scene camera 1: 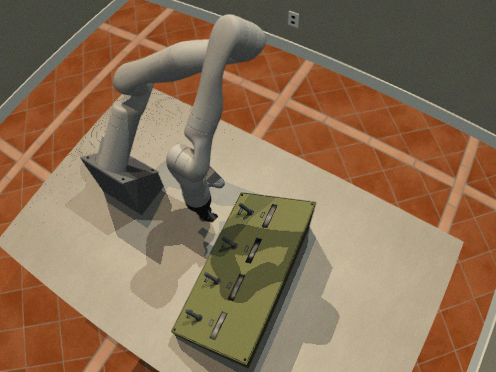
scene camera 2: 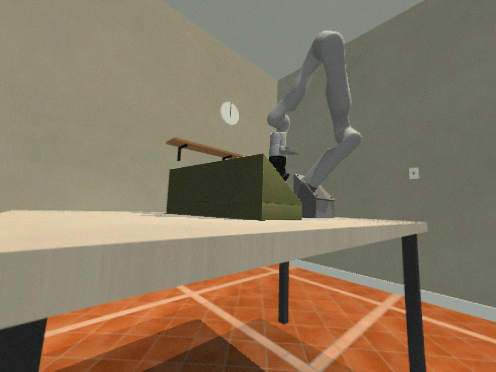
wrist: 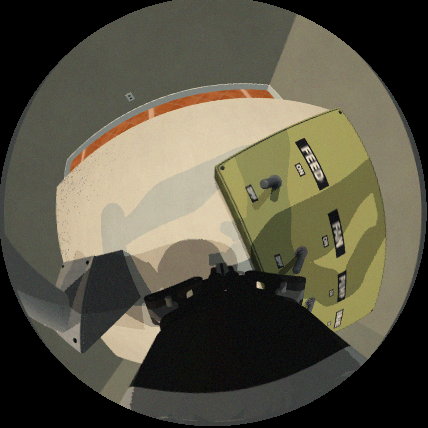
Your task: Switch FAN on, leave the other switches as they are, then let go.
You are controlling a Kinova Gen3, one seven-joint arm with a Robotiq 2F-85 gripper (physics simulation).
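Places are measured from the arm's base along level axes (x right, y ahead, z up), in centimetres.
Where they show: gripper, between the fingertips: (scene camera 1: 203, 218) (wrist: 221, 269); arm's base, origin of its link: (scene camera 1: 112, 165) (scene camera 2: 310, 182).
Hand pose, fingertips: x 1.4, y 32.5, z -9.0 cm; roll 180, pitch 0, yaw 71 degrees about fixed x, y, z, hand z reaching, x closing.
Observation:
Things, the pixels of their top centre, and the offset from my fingertips. "spot": a spot on its surface instead. Level surfaces: height alone.
- FAN lever, centre of its top: (wrist: 306, 264) (scene camera 1: 228, 239) dx +4.3, dy +10.5, dz +3.1 cm
- mark, a spot on its surface: (wrist: 325, 241) spot: dx +4.5, dy +16.4, dz +1.7 cm
- FEED lever, centre of its top: (wrist: 276, 178) (scene camera 1: 244, 205) dx -7.7, dy +10.6, dz +3.1 cm
- PUMP lever, centre of its top: (scene camera 1: 210, 275) dx +16.3, dy +10.4, dz +3.1 cm
- pale table, height of its surface: dz -10.0 cm
The olive switch panel (scene camera 1: 292, 212) (scene camera 2: 215, 187) (wrist: 350, 150) has a sloped face with several levers. The FAN lever (scene camera 1: 229, 243) (wrist: 300, 259) leans toward its OFF mark, away from the ON mark (wrist: 325, 241). The FEED lever (scene camera 1: 245, 209) (wrist: 271, 182), the PUMP lever (scene camera 1: 212, 279) and the lever at the near end (scene camera 1: 194, 315) lean the same way in scene camera 1. My gripper (scene camera 1: 212, 218) (scene camera 2: 286, 177) (wrist: 221, 269) is shut and empty. It hangs above the table, just off the panel's low OFF-side edge, between the FEED and FAN rows, touching no lever.
The panel stands on the pale table (scene camera 1: 390, 260) (scene camera 2: 125, 235). The arm's dark base block (scene camera 1: 132, 192) (wrist: 107, 295) stands on the table on the panel's low side. A wooden shelf (scene camera 2: 205, 148) hangs on the wall behind the panel.

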